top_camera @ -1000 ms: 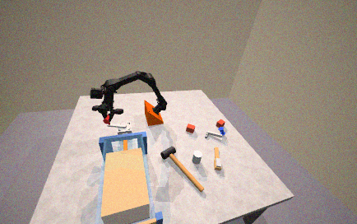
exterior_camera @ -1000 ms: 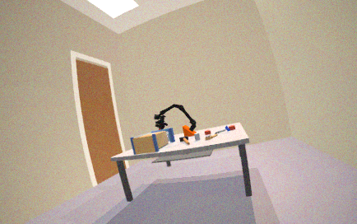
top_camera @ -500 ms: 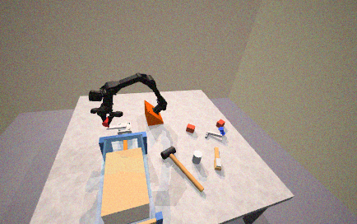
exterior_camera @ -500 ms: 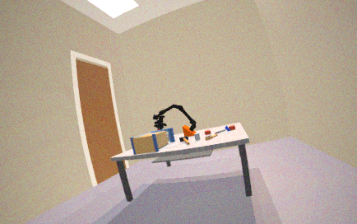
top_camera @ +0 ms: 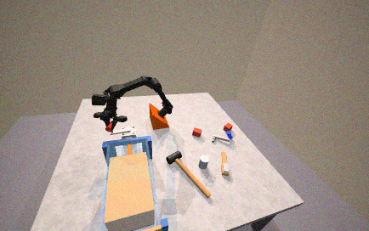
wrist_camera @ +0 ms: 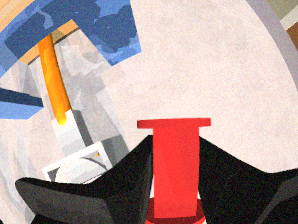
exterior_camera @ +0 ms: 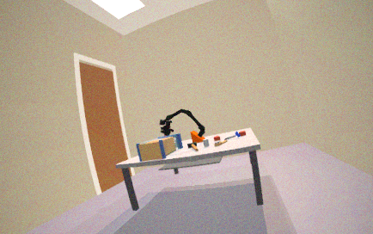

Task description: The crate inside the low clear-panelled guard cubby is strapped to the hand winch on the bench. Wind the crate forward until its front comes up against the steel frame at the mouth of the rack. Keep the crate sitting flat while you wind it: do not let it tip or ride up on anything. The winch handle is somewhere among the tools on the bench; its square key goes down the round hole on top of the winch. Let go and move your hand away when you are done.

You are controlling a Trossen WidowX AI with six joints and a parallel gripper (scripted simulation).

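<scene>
The red-handled winch handle is 2 cm behind my gripper tip, 4 cm to the left of it and 3 cm below it. The rest, counted from my gripper tip: red grip (1 cm behind, 1 cm to the left); then frame (14 cm ahead, 11 cm to the left, 3 cm below); then grey hand winch (4 cm behind, 10 cm to the left, 10 cm below).
</scene>
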